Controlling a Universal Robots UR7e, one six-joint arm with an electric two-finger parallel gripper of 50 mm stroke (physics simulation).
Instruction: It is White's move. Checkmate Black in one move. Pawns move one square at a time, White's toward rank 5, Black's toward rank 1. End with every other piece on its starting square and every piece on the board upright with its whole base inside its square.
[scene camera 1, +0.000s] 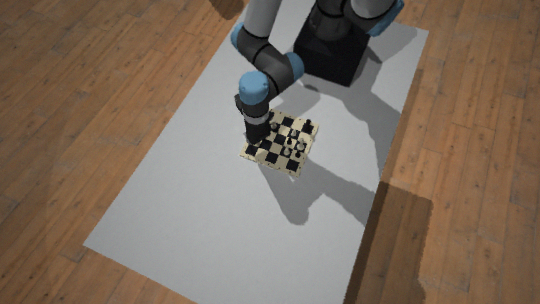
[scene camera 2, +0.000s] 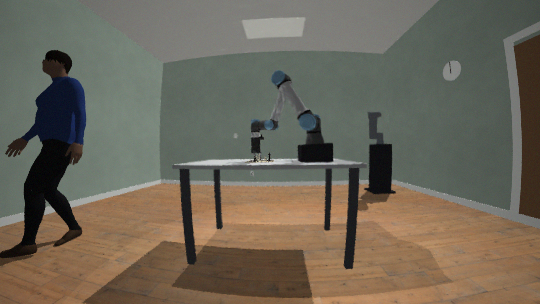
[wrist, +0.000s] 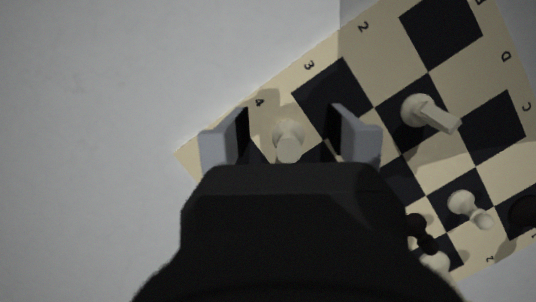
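Seen in the pictures: gripper, fingertip midpoint: (scene camera 1: 255, 138) (scene camera 2: 257, 160) (wrist: 287, 121); arm's base at its link origin: (scene camera 1: 329, 23) (scene camera 2: 314, 143).
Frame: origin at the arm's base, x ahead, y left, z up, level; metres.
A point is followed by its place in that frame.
Note:
The small chessboard (scene camera 1: 243, 156) @[x 0.556, y -0.083, z -0.133 m] (wrist: 186, 155) @[x 0.550, y -0.093, z -0.132 m] lies on the table. My gripper (scene camera 1: 256, 142) @[x 0.478, y -0.075, z -0.130 m] (scene camera 2: 256, 153) @[x 0.478, y -0.075, z -0.130 m] (wrist: 287, 121) @[x 0.478, y -0.075, z -0.130 m] is open over its E4 corner area. A white piece with a flat round top (wrist: 288, 149) @[x 0.482, y -0.068, z -0.099 m] stands on light E4, between the open fingers and apart from both. A white piece with a bar-like top (scene camera 1: 274, 126) @[x 0.409, y -0.033, z -0.122 m] (wrist: 417, 110) @[x 0.408, y -0.042, z -0.119 m] stands on D2. A white pawn-like piece (scene camera 1: 294, 133) @[x 0.407, y 0.044, z -0.120 m] (wrist: 461, 201) @[x 0.405, y 0.035, z -0.125 m] stands on B2, a black piece (scene camera 1: 308, 122) @[x 0.370, y 0.077, z -0.077 m] (wrist: 523, 216) @[x 0.371, y 0.071, z -0.123 m] on A1. A black piece (wrist: 416, 224) @[x 0.439, y 0.034, z -0.123 m] and a white piece (wrist: 436, 261) @[x 0.439, y 0.074, z -0.124 m] stand around B3 and A3, partly hidden by the gripper body.
Near the A4 and B4 squares stand another white piece (scene camera 1: 287, 151) @[x 0.482, y 0.050, z -0.116 m] and a black piece (scene camera 1: 298, 154) @[x 0.475, y 0.088, z -0.121 m], close to their neighbours. The black robot base (scene camera 1: 327, 62) @[x 0.130, y 0.049, z -0.043 m] (scene camera 2: 315, 152) @[x 0.023, y 0.151, z -0.067 m] stands on the table (scene camera 1: 200, 225) @[x 0.821, y -0.099, z -0.138 m] (scene camera 2: 210, 165) @[x 0.719, y 0.367, z -0.140 m]. A person (scene camera 2: 60, 115) stands at the far left.

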